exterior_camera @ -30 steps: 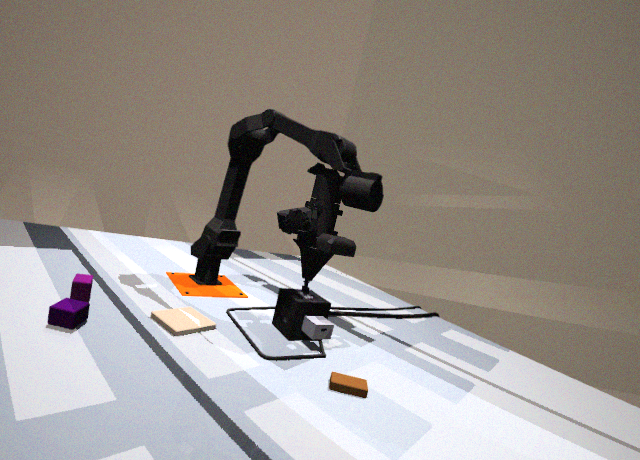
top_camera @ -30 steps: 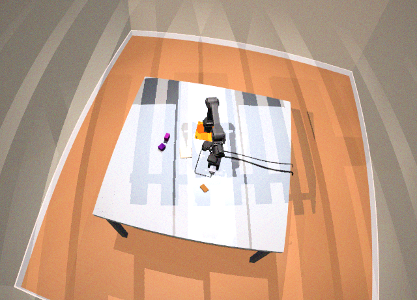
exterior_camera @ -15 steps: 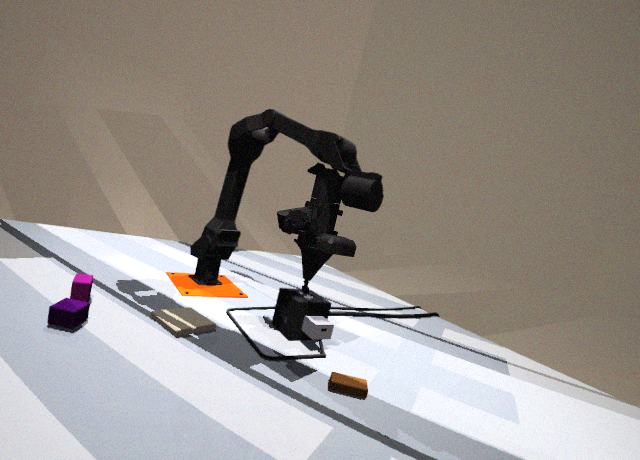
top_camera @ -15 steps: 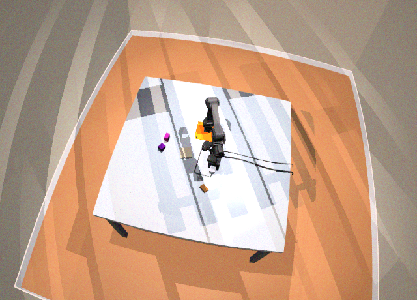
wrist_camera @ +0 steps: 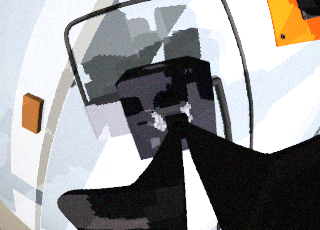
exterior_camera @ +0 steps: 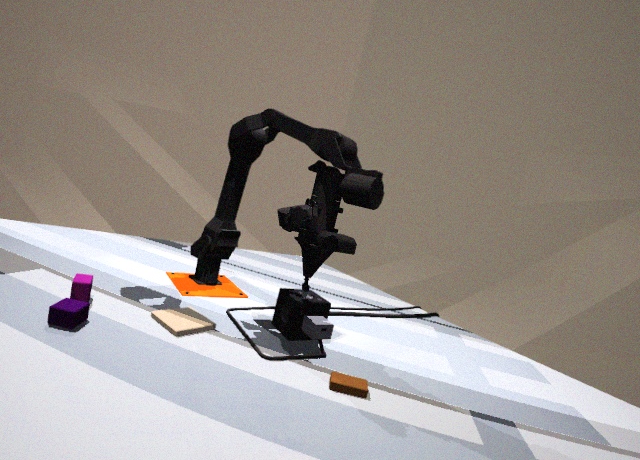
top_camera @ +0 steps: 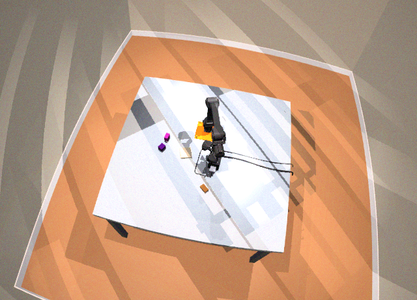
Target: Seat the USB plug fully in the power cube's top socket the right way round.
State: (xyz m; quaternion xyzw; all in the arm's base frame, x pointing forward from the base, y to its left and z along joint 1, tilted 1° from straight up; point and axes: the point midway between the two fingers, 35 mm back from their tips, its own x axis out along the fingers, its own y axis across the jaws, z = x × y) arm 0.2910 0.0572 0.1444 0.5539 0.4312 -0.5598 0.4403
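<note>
Now: gripper tip 4 cm above the pale socket. The rest, counted from my gripper tip: brown wedge 19 cm ahead, 11 cm below, 5 cm to the right; then USB plug 2 cm below; then beige slab 20 cm to the right, 11 cm below, 7 cm behind.
</note>
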